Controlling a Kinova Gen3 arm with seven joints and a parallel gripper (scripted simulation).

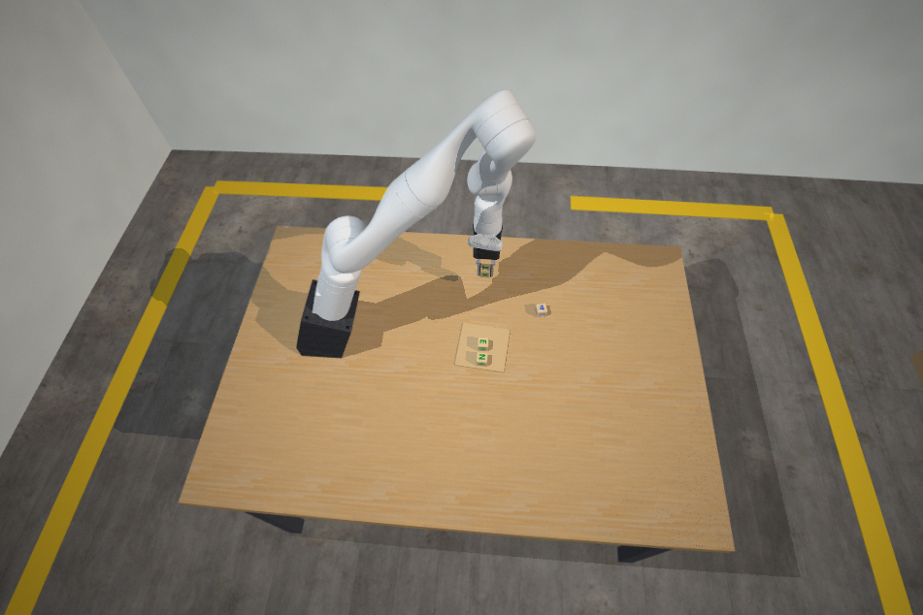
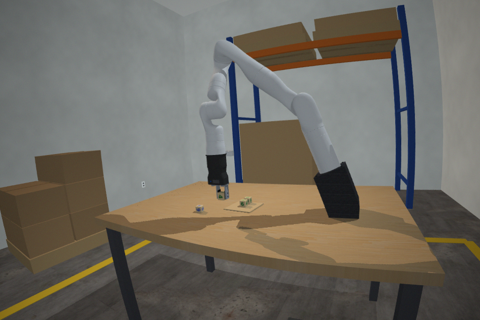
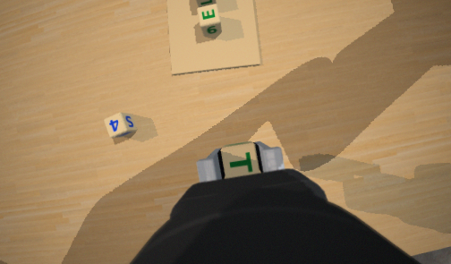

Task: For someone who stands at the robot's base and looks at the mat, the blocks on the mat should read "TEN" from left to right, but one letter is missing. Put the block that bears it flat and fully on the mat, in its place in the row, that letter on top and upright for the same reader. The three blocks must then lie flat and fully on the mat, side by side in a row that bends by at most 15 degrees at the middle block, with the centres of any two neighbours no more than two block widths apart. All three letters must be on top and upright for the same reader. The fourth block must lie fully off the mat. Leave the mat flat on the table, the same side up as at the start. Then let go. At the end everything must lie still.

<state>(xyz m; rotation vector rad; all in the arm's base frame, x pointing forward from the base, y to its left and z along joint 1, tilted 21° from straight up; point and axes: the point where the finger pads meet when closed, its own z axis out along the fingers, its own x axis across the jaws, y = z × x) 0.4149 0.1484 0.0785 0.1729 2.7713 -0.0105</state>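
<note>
The E block is 190 mm to the right of my hand, 90 mm below it and 20 mm behind it. From my hand the other things lie so: T block 10 mm below; mat 190 mm to the right, 110 mm below, 20 mm behind.
</note>
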